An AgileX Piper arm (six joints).
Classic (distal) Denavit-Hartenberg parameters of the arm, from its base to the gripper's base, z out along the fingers. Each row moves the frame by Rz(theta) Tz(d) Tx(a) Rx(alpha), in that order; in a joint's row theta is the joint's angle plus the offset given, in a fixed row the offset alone. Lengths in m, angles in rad.
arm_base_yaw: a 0; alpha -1.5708; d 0.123; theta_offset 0
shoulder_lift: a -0.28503; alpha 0; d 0; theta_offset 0.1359
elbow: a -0.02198; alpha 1.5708; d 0; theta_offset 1.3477
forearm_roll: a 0; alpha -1.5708; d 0.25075; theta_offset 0
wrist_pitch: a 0; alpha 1.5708; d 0; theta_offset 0
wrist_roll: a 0; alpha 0; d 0.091; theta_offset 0
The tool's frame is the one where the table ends.
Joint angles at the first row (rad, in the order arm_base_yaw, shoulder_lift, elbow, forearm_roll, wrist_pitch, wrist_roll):
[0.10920, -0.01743, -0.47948, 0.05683, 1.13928, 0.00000]
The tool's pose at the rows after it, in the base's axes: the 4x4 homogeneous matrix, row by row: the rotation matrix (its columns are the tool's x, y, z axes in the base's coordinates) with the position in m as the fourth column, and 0 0 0 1 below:
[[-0.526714 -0.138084 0.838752 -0.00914], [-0.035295 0.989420 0.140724 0.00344], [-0.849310 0.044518 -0.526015 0.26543], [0 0 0 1]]
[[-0.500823 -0.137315 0.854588 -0.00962], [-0.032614 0.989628 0.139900 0.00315], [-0.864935 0.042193 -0.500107 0.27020], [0 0 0 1]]
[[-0.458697 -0.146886 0.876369 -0.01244], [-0.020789 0.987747 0.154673 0.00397], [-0.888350 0.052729 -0.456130 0.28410], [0 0 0 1]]
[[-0.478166 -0.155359 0.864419 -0.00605], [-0.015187 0.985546 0.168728 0.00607], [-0.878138 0.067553 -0.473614 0.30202], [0 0 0 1]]
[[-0.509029 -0.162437 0.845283 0.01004], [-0.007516 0.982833 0.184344 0.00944], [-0.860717 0.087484 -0.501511 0.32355], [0 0 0 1]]
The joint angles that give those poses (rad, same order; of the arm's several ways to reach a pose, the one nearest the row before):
[0.10915, -0.01745, -0.47947, 0.05345, 1.13930, -0.00005]
[0.10920, -0.01742, -0.49176, 0.05103, 1.12121, 0.00000]
[0.10918, -0.00460, -0.53716, 0.06529, 1.10433, -0.00002]
[0.10916, 0.07916, -0.60005, 0.08245, 1.10430, -0.00004]
[0.10924, 0.20458, -0.67334, 0.10315, 1.08592, 0.00004]

